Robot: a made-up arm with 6 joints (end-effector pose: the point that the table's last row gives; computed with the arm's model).
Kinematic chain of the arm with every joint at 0, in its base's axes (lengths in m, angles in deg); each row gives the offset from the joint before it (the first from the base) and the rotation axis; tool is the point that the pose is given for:
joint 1: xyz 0 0 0.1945 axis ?
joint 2: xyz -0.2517 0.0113 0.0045 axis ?
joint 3: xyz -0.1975 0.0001 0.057 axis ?
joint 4: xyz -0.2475 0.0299 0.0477 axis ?
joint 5: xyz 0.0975 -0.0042 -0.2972 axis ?
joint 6: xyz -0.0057 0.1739 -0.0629 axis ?
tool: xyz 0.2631 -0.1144 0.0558
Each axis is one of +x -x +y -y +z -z.
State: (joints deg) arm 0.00 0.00 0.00 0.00 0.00 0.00
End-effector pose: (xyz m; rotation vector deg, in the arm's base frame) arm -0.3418 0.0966 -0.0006 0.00 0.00 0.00
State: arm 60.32 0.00 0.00 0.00 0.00 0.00
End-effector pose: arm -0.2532 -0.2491 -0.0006 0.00 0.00 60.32
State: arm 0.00 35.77 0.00 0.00 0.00 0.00
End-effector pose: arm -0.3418 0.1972 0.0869 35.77 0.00 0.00
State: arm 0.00 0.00 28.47 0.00 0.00 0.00
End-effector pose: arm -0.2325 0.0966 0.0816 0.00 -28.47 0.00
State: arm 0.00 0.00 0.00 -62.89 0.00 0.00
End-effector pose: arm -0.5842 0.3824 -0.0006 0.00 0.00 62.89
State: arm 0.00 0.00 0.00 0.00 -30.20 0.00
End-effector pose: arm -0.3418 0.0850 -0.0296 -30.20 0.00 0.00
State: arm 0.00 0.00 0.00 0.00 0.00 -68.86
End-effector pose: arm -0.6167 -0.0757 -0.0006 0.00 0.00 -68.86
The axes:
joint 1: +z
joint 2: +x
joint 3: -y
joint 4: -z
joint 5: +x
joint 6: +z

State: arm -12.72 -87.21 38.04 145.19 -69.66 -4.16
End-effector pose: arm -0.7795 -0.3308 0.3447 -36.53 -34.27 -145.15
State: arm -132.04 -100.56 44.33 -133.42 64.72 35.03
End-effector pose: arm 0.2583 0.8870 0.0406 114.05 78.92 -1.61
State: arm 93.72 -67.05 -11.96 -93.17 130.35 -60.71
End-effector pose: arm 0.1679 -0.8288 -0.0131 -79.61 76.39 -2.50
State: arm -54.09 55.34 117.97 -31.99 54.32 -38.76
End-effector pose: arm -0.1476 0.0815 0.3915 22.39 -122.18 -36.32
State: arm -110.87 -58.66 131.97 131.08 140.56 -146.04
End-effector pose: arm 0.2145 0.1282 0.0111 105.61 -8.62 7.53
